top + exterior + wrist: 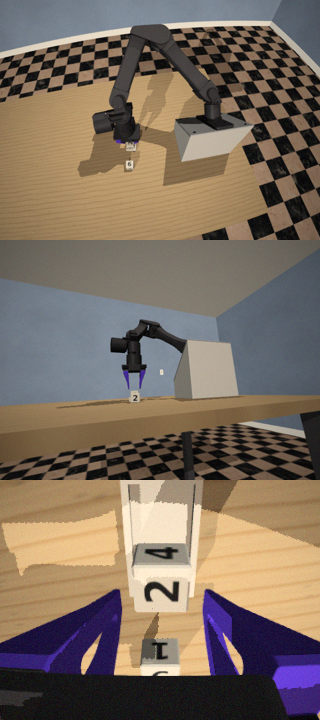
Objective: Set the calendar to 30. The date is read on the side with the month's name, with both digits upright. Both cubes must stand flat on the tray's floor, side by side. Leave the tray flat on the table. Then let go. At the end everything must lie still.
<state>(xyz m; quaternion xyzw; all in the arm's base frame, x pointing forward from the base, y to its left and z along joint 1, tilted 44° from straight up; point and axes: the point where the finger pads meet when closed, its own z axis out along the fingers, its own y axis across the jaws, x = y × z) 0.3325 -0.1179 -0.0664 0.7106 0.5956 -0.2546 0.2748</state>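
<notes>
The white tray is 50 mm below my hand and 20 mm to the right of it.
</notes>
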